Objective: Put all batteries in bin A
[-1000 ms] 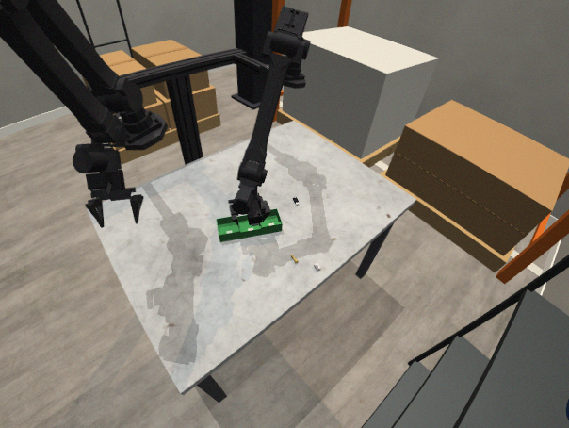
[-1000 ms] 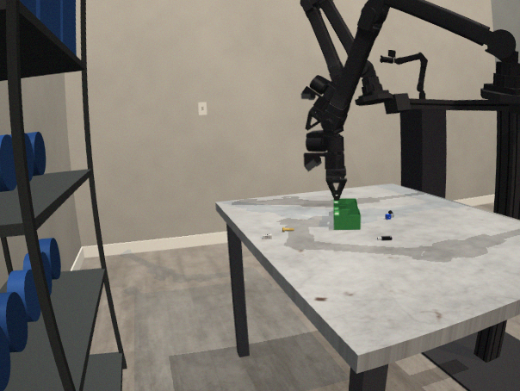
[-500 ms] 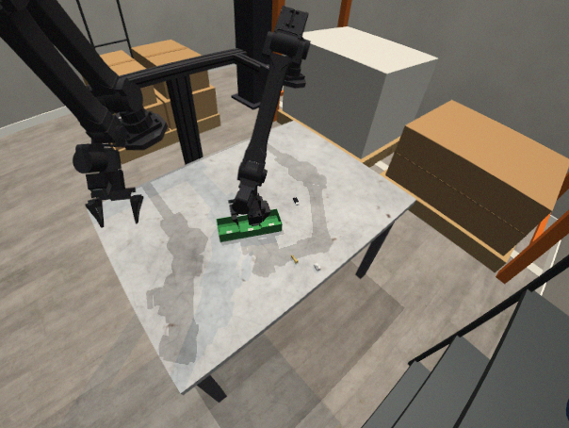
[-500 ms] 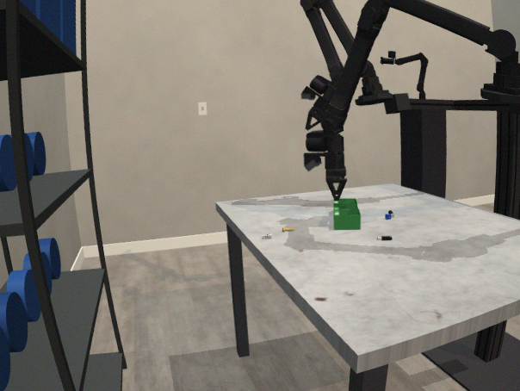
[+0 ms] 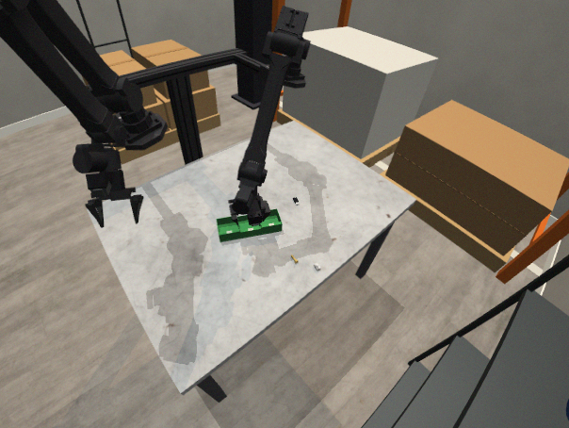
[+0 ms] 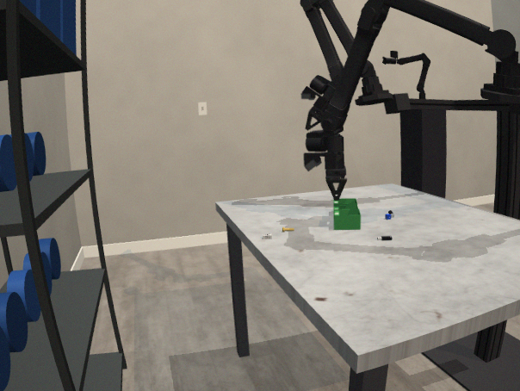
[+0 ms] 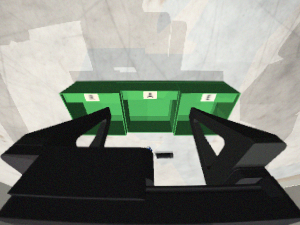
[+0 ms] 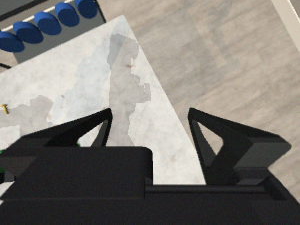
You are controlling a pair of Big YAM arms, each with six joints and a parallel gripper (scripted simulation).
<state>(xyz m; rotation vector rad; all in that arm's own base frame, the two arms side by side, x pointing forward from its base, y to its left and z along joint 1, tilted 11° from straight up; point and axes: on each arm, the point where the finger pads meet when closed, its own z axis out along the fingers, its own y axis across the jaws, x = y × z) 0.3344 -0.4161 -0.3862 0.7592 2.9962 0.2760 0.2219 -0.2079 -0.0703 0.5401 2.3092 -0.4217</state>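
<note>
Now: the black battery 19 cm behind my left hand, 6 cm to the left of it and 8 cm below it. The rest, counted from my left hand: yellow screw (20 cm ahead, 4 cm to the left, 8 cm below); blue piece (16 cm behind, 9 cm to the left, 8 cm below); green three-compartment bin (3 cm behind, 2 cm to the left, 6 cm below).
</note>
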